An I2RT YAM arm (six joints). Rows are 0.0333 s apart.
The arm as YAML. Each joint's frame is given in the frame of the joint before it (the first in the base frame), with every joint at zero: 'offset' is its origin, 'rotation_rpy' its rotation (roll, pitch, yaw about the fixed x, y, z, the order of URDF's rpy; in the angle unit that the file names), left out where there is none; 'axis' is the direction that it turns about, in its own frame. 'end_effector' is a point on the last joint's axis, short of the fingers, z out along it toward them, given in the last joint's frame.
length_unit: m
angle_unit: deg
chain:
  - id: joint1
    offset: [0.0, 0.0, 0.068]
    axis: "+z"
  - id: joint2
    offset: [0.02, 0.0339, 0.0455]
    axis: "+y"
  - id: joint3
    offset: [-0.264, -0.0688, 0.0]
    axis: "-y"
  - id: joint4
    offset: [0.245, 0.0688, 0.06]
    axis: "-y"
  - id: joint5
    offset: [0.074, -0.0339, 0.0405]
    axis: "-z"
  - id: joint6
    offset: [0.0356, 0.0, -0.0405]
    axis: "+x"
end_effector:
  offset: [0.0, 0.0, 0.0]
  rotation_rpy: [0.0, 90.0, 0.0]
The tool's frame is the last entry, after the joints.
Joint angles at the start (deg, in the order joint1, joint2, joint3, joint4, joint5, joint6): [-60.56 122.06 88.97 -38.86 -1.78 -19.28]
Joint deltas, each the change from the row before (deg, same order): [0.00 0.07 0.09 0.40 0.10 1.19]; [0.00 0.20 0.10 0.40 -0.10 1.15]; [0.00 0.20 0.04 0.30 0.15 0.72]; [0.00 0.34 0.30 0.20 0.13 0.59]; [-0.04 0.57 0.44 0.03 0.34 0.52]
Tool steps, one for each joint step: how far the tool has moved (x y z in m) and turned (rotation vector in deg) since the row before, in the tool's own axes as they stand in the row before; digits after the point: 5 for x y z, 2 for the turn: [-0.00098 -0.00041 0.00017 0.23 -0.37 1.18]; [-0.00085 -0.00025 0.00106 -0.01 -0.32 1.14]; [-0.00035 -0.00025 0.00127 0.18 -0.09 0.72]; [-0.00109 -0.00044 0.00136 0.17 -0.12 0.59]; [-0.00086 -0.00085 0.00251 0.31 0.19 0.56]
